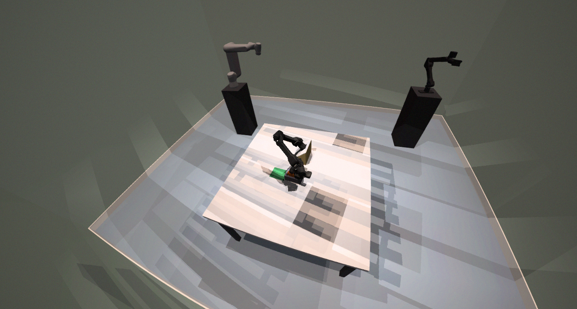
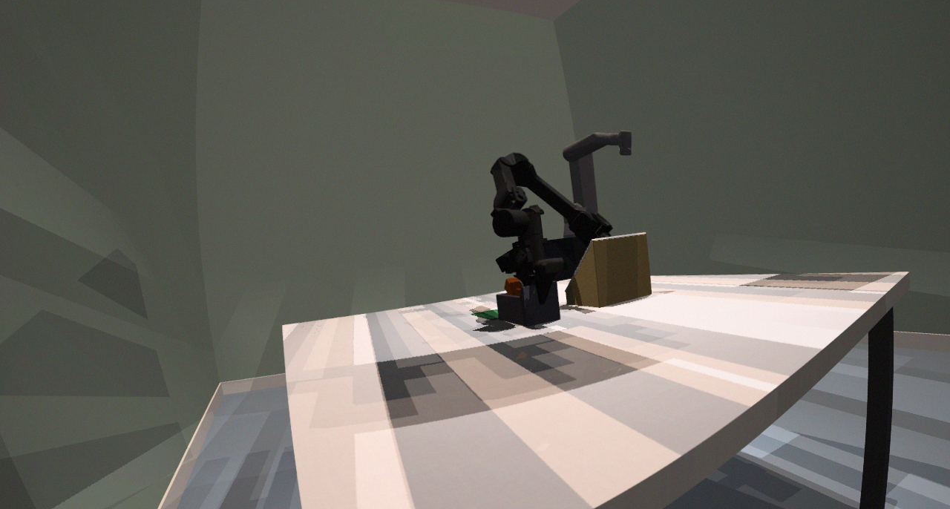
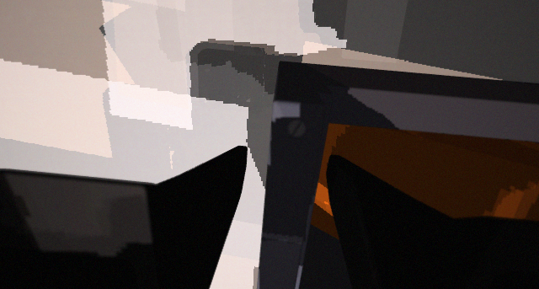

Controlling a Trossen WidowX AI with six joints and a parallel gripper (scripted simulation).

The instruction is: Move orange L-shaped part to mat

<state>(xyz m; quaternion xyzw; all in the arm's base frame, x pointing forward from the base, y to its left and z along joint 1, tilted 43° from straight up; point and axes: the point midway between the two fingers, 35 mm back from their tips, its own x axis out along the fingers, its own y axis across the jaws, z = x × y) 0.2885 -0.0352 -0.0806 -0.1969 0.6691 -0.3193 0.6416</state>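
Right now the orange L-shaped part is 2 cm behind my gripper tip, 5 cm to the right of it and 1 cm above it. The rest, counted from my gripper tip: green mat: 4 cm behind, 22 cm to the right, 6 cm below.
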